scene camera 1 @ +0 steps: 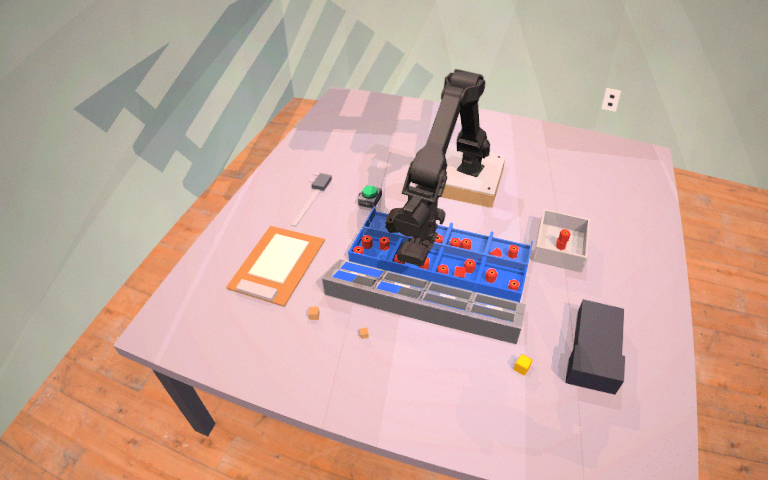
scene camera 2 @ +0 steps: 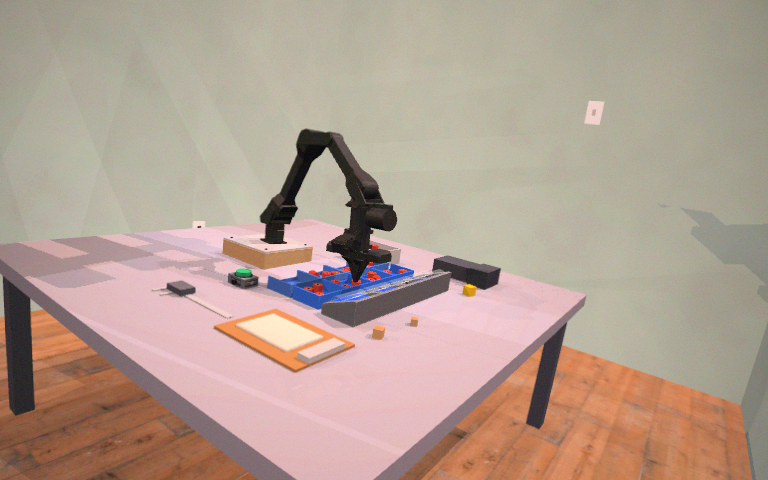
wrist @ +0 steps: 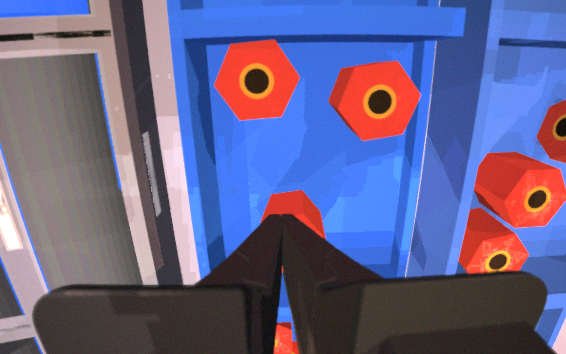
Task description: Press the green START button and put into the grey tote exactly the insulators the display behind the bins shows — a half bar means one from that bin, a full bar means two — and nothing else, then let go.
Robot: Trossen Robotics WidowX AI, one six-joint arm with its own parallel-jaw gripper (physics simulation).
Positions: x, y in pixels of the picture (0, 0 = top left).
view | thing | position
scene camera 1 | my gripper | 420, 260
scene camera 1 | dark box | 596, 362
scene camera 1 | display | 465, 321
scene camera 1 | grey tote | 573, 257
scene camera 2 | my gripper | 355, 282
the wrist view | my gripper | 280, 225
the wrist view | display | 122, 38
